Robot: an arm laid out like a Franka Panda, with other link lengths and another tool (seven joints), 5 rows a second.
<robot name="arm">
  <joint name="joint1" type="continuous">
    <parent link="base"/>
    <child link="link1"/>
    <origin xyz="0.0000 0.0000 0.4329"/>
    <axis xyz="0 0 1"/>
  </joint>
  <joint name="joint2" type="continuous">
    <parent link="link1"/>
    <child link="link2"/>
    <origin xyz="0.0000 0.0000 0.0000"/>
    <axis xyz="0 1 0"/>
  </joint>
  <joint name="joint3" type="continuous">
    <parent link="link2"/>
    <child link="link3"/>
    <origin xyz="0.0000 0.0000 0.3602"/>
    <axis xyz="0 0 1"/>
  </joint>
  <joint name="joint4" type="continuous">
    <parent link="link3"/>
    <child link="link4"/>
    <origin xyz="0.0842 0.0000 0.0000"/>
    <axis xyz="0 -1 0"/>
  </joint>
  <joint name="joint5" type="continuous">
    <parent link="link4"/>
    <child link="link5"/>
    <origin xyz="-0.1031 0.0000 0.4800"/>
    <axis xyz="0 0 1"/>
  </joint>
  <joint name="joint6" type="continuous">
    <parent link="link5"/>
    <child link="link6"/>
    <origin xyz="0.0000 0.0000 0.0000"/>
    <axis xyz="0 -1 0"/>
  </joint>
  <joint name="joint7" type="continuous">
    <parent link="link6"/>
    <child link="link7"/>
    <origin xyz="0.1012 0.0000 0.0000"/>
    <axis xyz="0 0 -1"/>
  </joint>
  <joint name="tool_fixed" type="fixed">
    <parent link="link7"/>
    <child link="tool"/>
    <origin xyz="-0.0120 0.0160 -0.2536" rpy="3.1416 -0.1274 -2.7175"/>
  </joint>
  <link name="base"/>
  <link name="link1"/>
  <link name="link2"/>
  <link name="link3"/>
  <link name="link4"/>
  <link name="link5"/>
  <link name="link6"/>
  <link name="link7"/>
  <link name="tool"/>
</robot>
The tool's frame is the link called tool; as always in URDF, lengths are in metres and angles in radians. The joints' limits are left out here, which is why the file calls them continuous.
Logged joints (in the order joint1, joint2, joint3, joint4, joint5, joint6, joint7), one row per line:
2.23 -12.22 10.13 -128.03 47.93 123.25 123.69
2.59 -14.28 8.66 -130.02 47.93 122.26 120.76
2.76 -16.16 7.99 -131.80 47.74 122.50 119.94
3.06 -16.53 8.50 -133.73 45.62 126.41 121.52
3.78 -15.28 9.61 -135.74 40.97 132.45 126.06
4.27 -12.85 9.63 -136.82 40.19 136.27 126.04
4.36 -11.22 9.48 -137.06 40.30 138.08 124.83
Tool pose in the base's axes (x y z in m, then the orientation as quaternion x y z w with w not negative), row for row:
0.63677 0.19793 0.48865 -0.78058 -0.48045 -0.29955 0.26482
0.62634 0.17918 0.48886 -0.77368 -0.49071 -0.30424 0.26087
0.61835 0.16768 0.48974 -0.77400 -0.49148 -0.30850 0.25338
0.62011 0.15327 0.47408 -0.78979 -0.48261 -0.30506 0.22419
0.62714 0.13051 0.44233 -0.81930 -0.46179 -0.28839 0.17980
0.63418 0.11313 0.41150 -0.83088 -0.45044 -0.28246 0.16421
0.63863 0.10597 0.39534 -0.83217 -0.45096 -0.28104 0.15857
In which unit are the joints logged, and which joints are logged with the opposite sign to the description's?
The joints are logged in degrees. Opposite sign: joint1.
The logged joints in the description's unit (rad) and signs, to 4 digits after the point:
-0.0389 -0.2133 0.1768 -2.2345 0.8365 2.1511 2.1588
-0.0452 -0.2492 0.1511 -2.2693 0.8365 2.1338 2.1077
-0.0482 -0.2820 0.1395 -2.3003 0.8332 2.1380 2.0933
-0.0534 -0.2885 0.1484 -2.3340 0.7962 2.2063 2.1209
-0.0660 -0.2667 0.1677 -2.3691 0.7151 2.3117 2.2002
-0.0745 -0.2243 0.1681 -2.3880 0.7014 2.3784 2.1998
-0.0761 -0.1958 0.1655 -2.3921 0.7034 2.4100 2.1787

